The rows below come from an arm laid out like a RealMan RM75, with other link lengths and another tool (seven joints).
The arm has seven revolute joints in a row. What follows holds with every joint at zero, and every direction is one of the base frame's.
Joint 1 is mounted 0.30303 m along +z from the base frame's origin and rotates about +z.
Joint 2 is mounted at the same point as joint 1 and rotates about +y.
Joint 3 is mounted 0.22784 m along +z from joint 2 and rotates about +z.
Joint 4 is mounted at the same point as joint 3 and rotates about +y.
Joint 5 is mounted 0.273 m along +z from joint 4 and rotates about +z.
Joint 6 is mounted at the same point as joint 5 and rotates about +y.
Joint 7 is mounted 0.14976 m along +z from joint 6 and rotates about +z.
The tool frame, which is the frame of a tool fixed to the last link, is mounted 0.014 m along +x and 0.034 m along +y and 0.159 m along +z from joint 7; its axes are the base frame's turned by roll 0, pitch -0.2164 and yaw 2.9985 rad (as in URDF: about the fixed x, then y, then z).
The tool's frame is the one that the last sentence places.
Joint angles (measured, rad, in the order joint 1, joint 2, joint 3, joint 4, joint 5, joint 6, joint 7), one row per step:
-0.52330 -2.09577 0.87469 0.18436 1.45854 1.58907 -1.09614
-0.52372 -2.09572 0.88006 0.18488 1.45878 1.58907 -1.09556
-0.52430 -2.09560 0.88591 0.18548 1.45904 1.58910 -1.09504
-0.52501 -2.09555 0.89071 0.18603 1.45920 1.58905 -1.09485
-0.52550 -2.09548 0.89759 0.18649 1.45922 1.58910 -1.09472
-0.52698 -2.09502 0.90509 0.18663 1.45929 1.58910 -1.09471
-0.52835 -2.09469 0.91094 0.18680 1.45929 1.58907 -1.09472
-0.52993 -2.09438 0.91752 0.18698 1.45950 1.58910 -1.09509
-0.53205 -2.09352 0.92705 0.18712 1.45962 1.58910 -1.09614
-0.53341 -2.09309 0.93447 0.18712 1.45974 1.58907 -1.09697
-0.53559 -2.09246 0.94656 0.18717 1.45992 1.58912 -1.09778
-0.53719 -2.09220 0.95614 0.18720 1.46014 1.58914 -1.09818
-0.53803 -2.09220 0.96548 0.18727 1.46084 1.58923 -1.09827
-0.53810 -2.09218 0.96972 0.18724 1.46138 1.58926 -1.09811
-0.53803 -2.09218 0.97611 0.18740 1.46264 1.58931 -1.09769
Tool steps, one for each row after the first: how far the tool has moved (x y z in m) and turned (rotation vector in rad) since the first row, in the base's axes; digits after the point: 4 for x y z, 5 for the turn. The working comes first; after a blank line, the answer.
Tool pose at each row, in the base's axes (x y z in m, rotation vector in rad; the steps are taken from these numbers as rounded here):
-0.1285 0.3658 -0.0848 -0.74372 1.84468 0.28531
-0.1282 0.3647 -0.0860 -0.74236 1.84963 0.28092
-0.1280 0.3635 -0.0872 -0.74079 1.85504 0.27605
-0.1276 0.3625 -0.0881 -0.73950 1.85943 0.27187
-0.1274 0.3611 -0.0895 -0.73856 1.86513 0.26608
-0.1269 0.3596 -0.0910 -0.73706 1.87178 0.25931
-0.1265 0.3586 -0.0921 -0.73565 1.87699 0.25395
-0.1260 0.3573 -0.0934 -0.73441 1.88282 0.24748
-0.1254 0.3555 -0.0952 -0.73329 1.89110 0.23847
-0.1251 0.3540 -0.0966 -0.73293 1.89727 0.23141
-0.1246 0.3515 -0.0990 -0.73169 1.90743 0.22002
-0.1241 0.3495 -0.1009 -0.73067 1.91543 0.21094
-0.1239 0.3472 -0.1029 -0.73009 1.92332 0.20204
-0.1240 0.3460 -0.1039 -0.72999 1.92706 0.19813
-0.1241 0.3442 -0.1054 -0.72963 1.93312 0.19212

0.0003 -0.0011 -0.0012 -0.00344 0.00294 -0.00389
0.0005 -0.0023 -0.0024 -0.00720 0.00614 -0.00823
0.0009 -0.0033 -0.0033 -0.01038 0.00866 -0.01186
0.0011 -0.0047 -0.0047 -0.01513 0.01190 -0.01623
0.0016 -0.0062 -0.0062 -0.02047 0.01565 -0.02160
0.0020 -0.0072 -0.0073 -0.02456 0.01856 -0.02598
0.0025 -0.0085 -0.0086 -0.02962 0.02171 -0.03086
0.0031 -0.0103 -0.0104 -0.03702 0.02632 -0.03726
0.0034 -0.0118 -0.0118 -0.04299 0.02970 -0.04185
0.0039 -0.0143 -0.0142 -0.05235 0.03533 -0.04972
0.0044 -0.0163 -0.0161 -0.05977 0.03977 -0.05597
0.0046 -0.0186 -0.0181 -0.06727 0.04422 -0.06180
0.0045 -0.0198 -0.0191 -0.07072 0.04645 -0.06430
0.0044 -0.0216 -0.0206 -0.07601 0.05016 -0.06833

